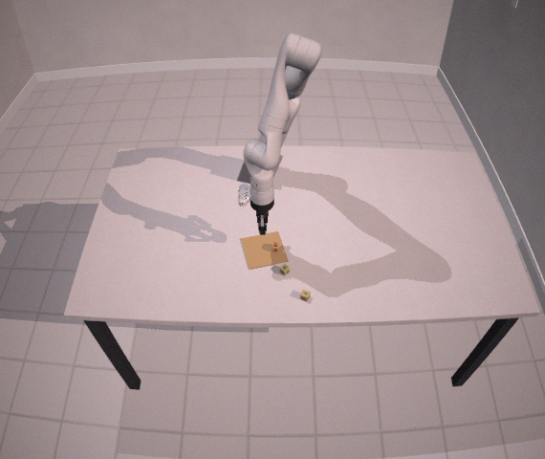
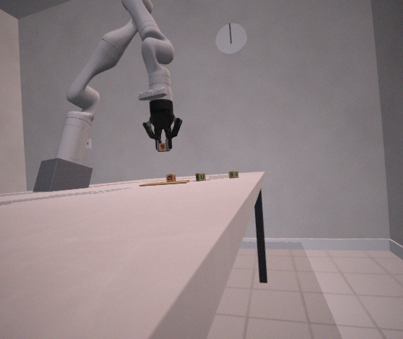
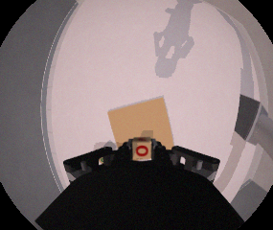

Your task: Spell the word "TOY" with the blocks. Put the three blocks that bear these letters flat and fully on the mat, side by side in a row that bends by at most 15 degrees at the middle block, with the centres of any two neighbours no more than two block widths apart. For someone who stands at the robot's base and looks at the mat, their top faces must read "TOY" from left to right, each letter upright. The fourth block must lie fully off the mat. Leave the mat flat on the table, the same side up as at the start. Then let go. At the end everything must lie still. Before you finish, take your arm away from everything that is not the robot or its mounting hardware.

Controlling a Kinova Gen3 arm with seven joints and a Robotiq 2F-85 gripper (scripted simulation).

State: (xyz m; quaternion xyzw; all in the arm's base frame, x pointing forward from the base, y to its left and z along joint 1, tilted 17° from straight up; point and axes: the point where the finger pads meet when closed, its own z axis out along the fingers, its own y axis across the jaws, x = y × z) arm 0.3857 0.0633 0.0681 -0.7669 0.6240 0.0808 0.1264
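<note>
Now: the mat 120 mm below my hand.
</note>
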